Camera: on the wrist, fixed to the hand. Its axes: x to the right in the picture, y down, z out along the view.
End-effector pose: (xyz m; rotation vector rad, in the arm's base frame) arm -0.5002 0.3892 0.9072 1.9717 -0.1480 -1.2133
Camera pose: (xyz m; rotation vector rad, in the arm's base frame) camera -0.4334 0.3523 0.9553 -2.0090 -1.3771 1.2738
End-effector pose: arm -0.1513 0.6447 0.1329 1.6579 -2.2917 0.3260
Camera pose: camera -0.2258 0.6664 0.1789 2.6323 -0.2346 0.5934
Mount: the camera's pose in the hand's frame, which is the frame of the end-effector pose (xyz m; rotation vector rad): 0.0194 0.0770 -0.0428 0.3972 0.3931 -1.5777
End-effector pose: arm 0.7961 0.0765 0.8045 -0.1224 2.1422 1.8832
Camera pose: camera 0.7516 0.0480 0.8776 -1.5887 1.5158 0.4964
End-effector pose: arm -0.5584 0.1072 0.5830 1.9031 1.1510 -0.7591
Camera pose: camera -0.4765 0.1294 0.6137 -0.8683 -2.3999 1.1959
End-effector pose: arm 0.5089 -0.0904 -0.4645 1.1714 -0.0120 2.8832
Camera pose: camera 0.4628 -0.1661 -0.4813 0.2228 0.9921 1.5729
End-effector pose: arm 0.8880 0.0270 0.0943 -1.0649 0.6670 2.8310
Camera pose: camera 0.8852 -0.0624 0.0823 -1.2054 0.1539 1.1206
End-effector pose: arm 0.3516 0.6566 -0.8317 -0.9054 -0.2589 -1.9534
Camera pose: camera 0.3884 0.5801 -0.8622 -0.1369 1.1075 2.5884
